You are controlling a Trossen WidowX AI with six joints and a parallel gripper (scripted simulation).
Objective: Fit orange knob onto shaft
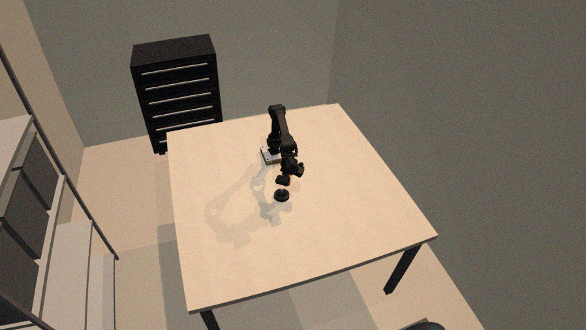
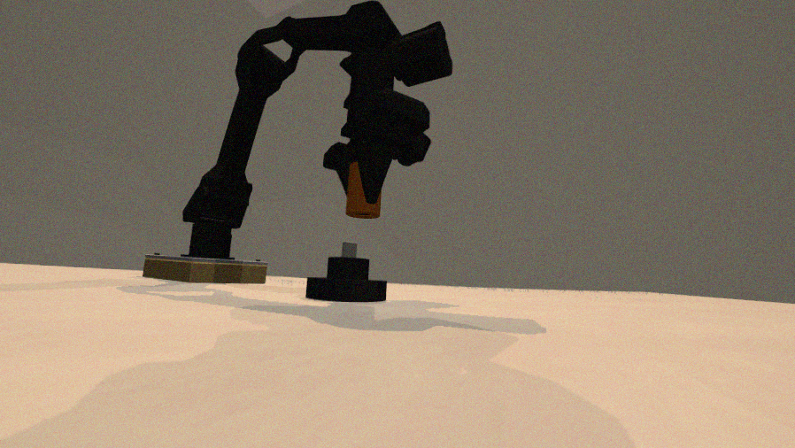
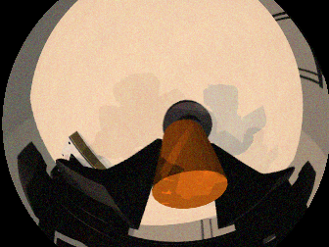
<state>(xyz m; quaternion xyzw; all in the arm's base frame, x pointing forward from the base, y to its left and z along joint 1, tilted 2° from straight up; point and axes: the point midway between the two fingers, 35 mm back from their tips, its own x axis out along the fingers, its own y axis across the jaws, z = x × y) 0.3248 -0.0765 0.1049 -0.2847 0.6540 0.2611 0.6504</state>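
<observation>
Now: the black round pedestal 2 cm to the right of my gripper tip and 7 cm below it. From my gripper tip the other things lie so: orange knob: 3 cm above.
</observation>
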